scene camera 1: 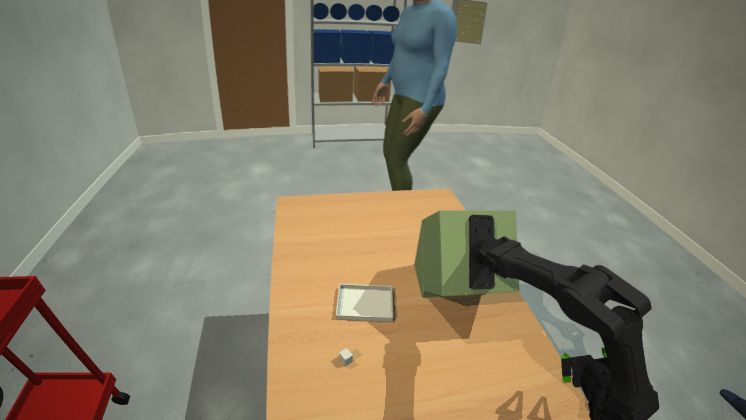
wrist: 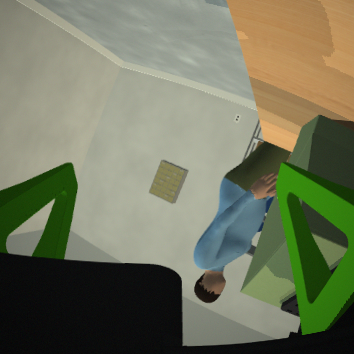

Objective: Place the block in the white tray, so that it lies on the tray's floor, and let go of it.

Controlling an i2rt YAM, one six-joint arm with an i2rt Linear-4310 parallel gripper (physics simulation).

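Pixels of known places: gripper, fingertip midpoint: (scene camera 1: 583,352) (wrist: 176,173); arm's base at its link origin: (scene camera 1: 481,251).
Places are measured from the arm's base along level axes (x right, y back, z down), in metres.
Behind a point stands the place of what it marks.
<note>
A small pale, nearly white block (scene camera 1: 345,356) @[y -0.365, x -0.173, z 0.218 m] sits on the wooden table, a little tilted to the view, apart from the tray and on its near side. The white tray (scene camera 1: 376,304) @[y -0.268, x 0.035, z 0.251 m] lies flat on the table with low walls, and its floor is bare. My gripper (scene camera 1: 585,360) @[y 0.234, x -0.278, z 0.107 m] (wrist: 176,173) @[y 0.234, x -0.278, z 0.107 m] has green fingers spread wide, with nothing between them. It is at the table's right edge in the scene view, far to the right of the block. The block and the tray do not show in the wrist view.
A green angular pedestal (scene camera 1: 454,240) @[y -0.077, x 0.020, z -0.024 m] (wrist: 320,145) @[y 0.097, x 0.048, z 0.201 m] bears the arm's base, right of the tray and further back. The wooden table (scene camera 1: 313,234) @[y -0.494, x 0.388, z 0.253 m] (wrist: 295,45) @[y 0.198, x -0.135, z 0.254 m] runs under it. A person (scene camera 1: 422,52) (wrist: 227,225) stands beyond the far edge. A red cart (scene camera 1: 62,399) stands at left.
</note>
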